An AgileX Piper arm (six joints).
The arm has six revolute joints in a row. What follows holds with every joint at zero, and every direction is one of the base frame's. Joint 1 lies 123.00 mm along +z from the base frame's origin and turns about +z. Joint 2 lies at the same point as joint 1 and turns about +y. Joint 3 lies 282.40 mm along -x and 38.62 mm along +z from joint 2 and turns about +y. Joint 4 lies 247.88 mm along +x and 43.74 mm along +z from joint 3 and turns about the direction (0.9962, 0, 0.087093). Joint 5 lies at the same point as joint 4 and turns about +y. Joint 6 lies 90.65 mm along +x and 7.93 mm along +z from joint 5 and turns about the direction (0.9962, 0, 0.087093). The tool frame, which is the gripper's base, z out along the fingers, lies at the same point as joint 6; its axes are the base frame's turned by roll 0.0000, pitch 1.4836 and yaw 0.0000 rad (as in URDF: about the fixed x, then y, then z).
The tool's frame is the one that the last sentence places.
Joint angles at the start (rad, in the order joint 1, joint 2, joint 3, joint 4, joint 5, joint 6): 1.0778 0.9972 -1.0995 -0.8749 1.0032 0.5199
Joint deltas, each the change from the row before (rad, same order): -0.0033 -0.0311 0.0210 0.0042 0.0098 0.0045; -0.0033 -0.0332 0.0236 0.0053 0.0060 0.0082; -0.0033 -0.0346 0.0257 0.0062 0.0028 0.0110; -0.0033 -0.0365 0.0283 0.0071 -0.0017 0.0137; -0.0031 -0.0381 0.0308 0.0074 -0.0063 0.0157; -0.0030 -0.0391 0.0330 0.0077 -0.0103 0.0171; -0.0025 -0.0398 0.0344 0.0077 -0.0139 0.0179; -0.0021 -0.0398 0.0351 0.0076 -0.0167 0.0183; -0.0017 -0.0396 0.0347 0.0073 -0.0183 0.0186; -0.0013 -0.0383 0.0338 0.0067 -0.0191 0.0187; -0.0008 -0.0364 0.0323 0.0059 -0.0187 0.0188; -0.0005 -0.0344 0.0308 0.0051 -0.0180 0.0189
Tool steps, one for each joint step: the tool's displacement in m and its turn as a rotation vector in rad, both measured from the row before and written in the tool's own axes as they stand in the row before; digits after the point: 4 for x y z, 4 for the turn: 0.0067 -0.0045 -0.0046 0.0048 0.0039 0.0147; 0.0072 -0.0043 -0.0046 0.0020 0.0014 0.0186; 0.0075 -0.0040 -0.0044 -0.0003 -0.0004 0.0214; 0.0079 -0.0037 -0.0043 -0.0034 -0.0034 0.0241; 0.0083 -0.0033 -0.0041 -0.0062 -0.0065 0.0256; 0.0086 -0.0029 -0.0038 -0.0088 -0.0088 0.0263; 0.0087 -0.0026 -0.0036 -0.0113 -0.0114 0.0265; 0.0086 -0.0022 -0.0034 -0.0133 -0.0131 0.0263; 0.0084 -0.0021 -0.0033 -0.0145 -0.0147 0.0264; 0.0081 -0.0018 -0.0030 -0.0151 -0.0152 0.0258; 0.0077 -0.0016 -0.0027 -0.0150 -0.0149 0.0250; 0.0073 -0.0015 -0.0024 -0.0145 -0.0142 0.0243
